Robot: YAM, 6 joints.
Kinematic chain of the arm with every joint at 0, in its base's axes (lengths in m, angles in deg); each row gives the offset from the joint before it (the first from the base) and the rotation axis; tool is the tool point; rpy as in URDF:
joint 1: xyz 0 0 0.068 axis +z
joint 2: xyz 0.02 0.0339 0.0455 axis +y
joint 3: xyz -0.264 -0.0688 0 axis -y
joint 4: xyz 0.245 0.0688 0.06 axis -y
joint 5: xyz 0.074 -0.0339 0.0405 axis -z
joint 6: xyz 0.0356 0 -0.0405 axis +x
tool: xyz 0 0 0 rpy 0 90 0
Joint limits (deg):
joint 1: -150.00..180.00
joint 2: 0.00..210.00
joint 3: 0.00..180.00
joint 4: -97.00..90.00
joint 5: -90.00..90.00
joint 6: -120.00..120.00
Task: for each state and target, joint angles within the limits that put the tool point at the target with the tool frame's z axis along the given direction. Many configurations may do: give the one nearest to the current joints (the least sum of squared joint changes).
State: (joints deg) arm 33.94 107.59 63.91 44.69 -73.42 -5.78
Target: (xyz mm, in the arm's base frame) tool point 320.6 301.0 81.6 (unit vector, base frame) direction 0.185 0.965 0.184
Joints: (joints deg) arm 40.34 140.47 64.18 89.80 -38.03 -5.78
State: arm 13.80 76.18 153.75 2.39 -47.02 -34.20
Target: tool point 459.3 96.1 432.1 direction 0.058 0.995 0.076
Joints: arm 7.56 118.71 117.93 22.75 -78.28 -34.20
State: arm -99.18 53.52 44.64 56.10 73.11 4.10
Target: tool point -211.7 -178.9 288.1 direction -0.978 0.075 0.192
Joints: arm -134.25 75.89 36.31 56.57 48.88 4.10
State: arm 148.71 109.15 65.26 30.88 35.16 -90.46
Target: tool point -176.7 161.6 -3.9 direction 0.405 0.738 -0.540
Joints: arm 144.70 123.33 32.44 10.97 56.74 -90.46
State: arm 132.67 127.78 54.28 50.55 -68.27 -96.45
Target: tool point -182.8 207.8 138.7 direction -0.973 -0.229 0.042
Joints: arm 124.46 107.70 24.39 89.93 -68.66 -96.45
